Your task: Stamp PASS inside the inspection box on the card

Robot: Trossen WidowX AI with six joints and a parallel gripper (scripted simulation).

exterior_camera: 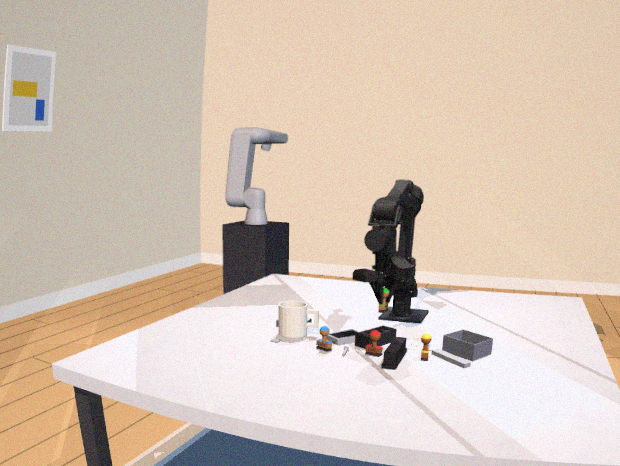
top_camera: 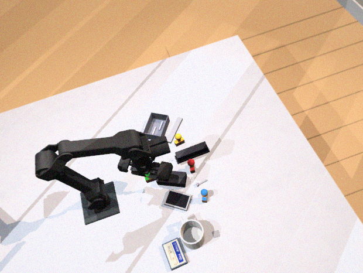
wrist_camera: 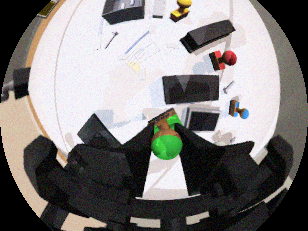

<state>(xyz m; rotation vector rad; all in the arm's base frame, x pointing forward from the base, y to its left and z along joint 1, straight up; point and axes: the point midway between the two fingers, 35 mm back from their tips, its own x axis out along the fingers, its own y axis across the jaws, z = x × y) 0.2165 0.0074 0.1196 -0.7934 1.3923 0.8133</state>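
Right now my gripper tip is 7 cm short of the black block and 8 cm above it. From my gripper tip the other things lie so: green-knobbed stamp (right at my gripper tip); then beige card (4 cm ahead, 11 cm to the left, 10 cm below); then dark ink pad (7 cm ahead, 8 cm to the right, 9 cm below).
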